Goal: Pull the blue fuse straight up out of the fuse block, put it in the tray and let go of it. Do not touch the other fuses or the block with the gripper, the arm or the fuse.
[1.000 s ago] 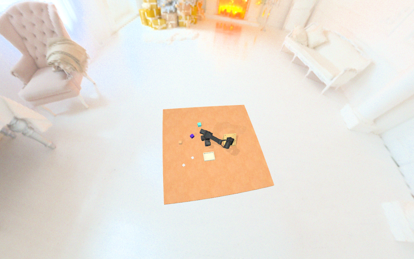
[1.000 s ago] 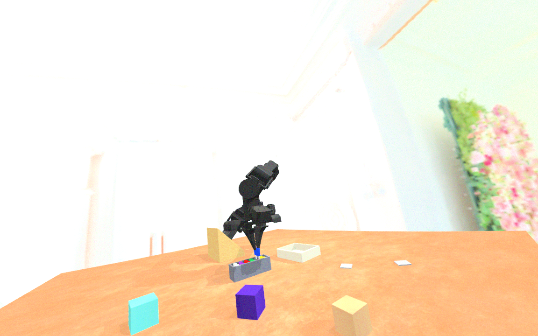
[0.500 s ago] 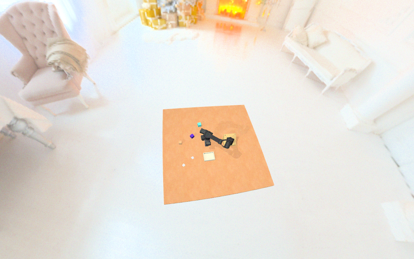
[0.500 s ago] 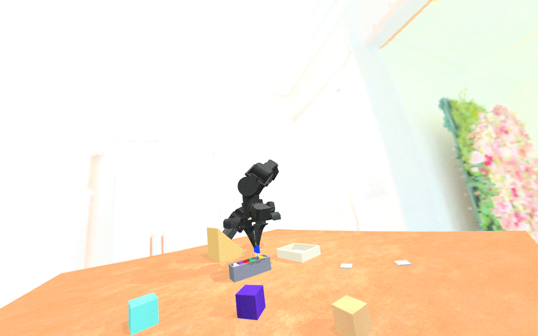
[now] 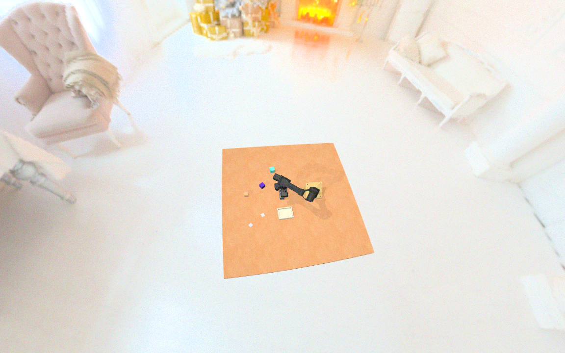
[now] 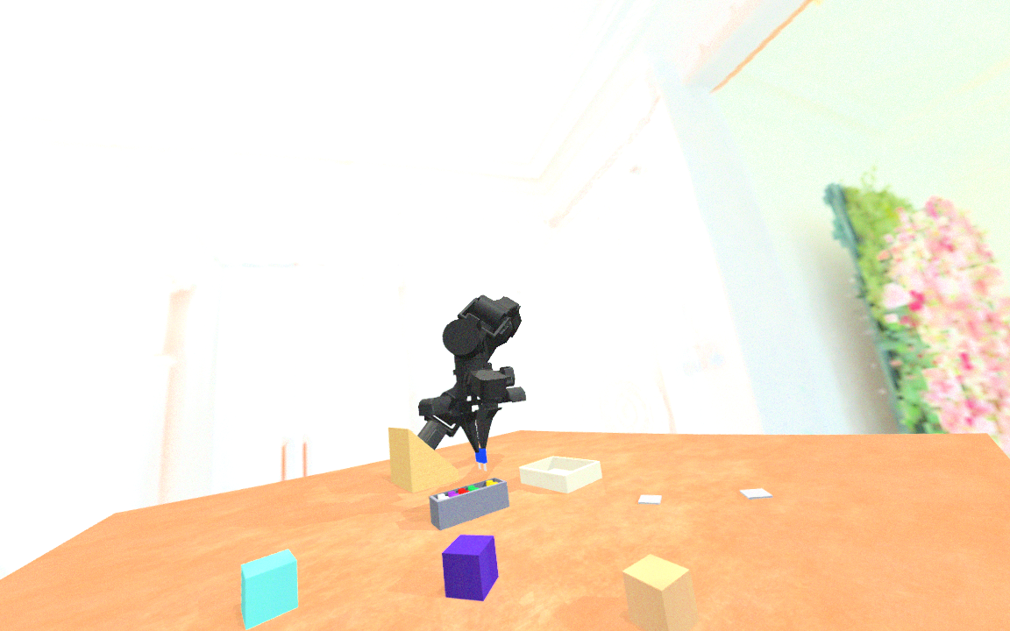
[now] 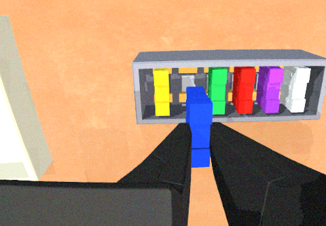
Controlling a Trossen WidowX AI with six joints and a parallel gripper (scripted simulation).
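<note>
My gripper tip is now 180 mm to the right of the cream tray and 90 mm above it. From my gripper tip the other things lie so: blue fuse 10 mm below; then cyan cube 300 mm to the right, 70 mm below, 50 mm ahead; then purple cube 170 mm ahead, 130 mm to the right, 70 mm below.
</note>
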